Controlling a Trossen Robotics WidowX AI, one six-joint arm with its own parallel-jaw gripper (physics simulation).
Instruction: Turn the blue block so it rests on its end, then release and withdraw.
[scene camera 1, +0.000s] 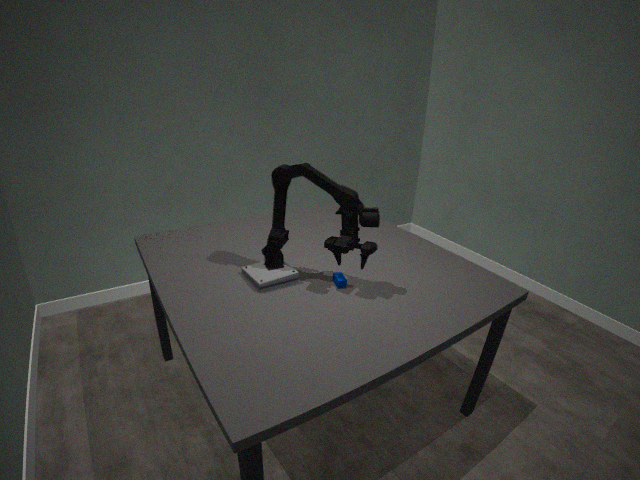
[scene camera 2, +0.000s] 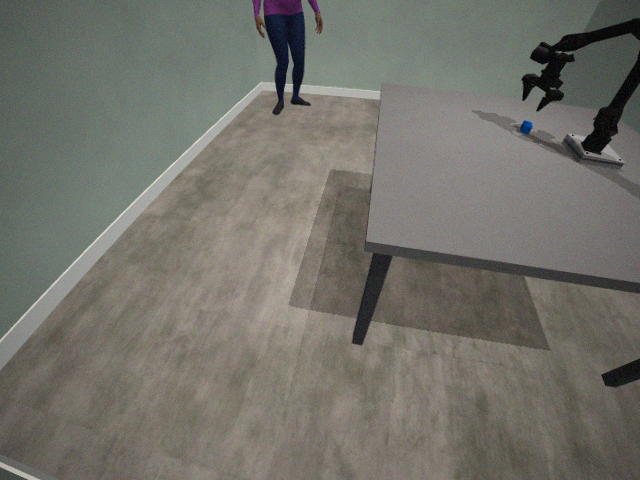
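A small blue block (scene camera 1: 339, 280) (scene camera 2: 526, 127) lies on its long side on the grey table (scene camera 1: 289, 351) (scene camera 2: 465, 206), a little to the right of the arm's base in the scene camera 1 view. My gripper (scene camera 1: 351, 265) (scene camera 2: 531, 105) is open, with its fingers pointing down and spread apart. It hangs above the table, higher than the block and apart from it, with nothing between the fingers. In the scene camera 1 view its fingertips show above and slightly to the right of the block.
The arm's light base plate (scene camera 1: 269, 276) (scene camera 2: 610, 159) is fixed on the table close to the block. Shadows of the arm fall across the table around the block. A person (scene camera 2: 287, 46) in a purple top stands on the floor by the wall, beyond the table in the scene camera 2 view.
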